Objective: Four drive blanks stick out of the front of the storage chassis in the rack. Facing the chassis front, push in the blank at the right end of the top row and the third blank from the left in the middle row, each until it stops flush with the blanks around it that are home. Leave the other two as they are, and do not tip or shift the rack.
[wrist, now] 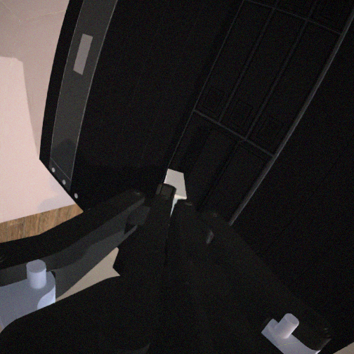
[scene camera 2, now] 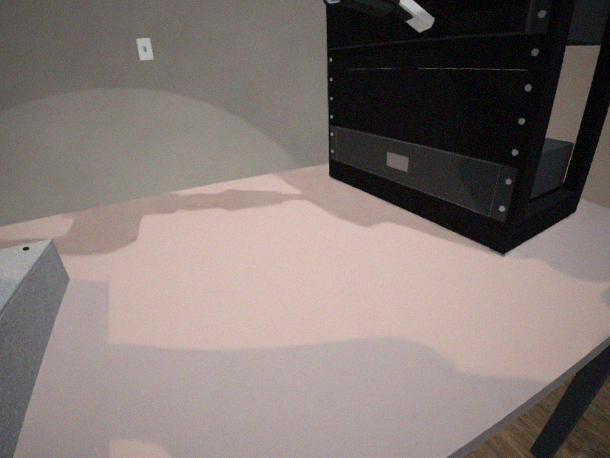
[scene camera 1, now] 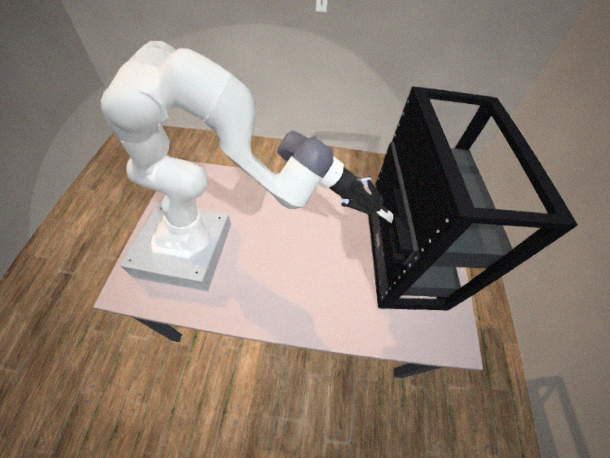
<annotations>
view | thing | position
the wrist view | my gripper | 171,183
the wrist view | black rack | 246,106
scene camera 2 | black rack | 465,148
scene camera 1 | my gripper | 392,219
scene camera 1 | black rack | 443,216
</annotations>
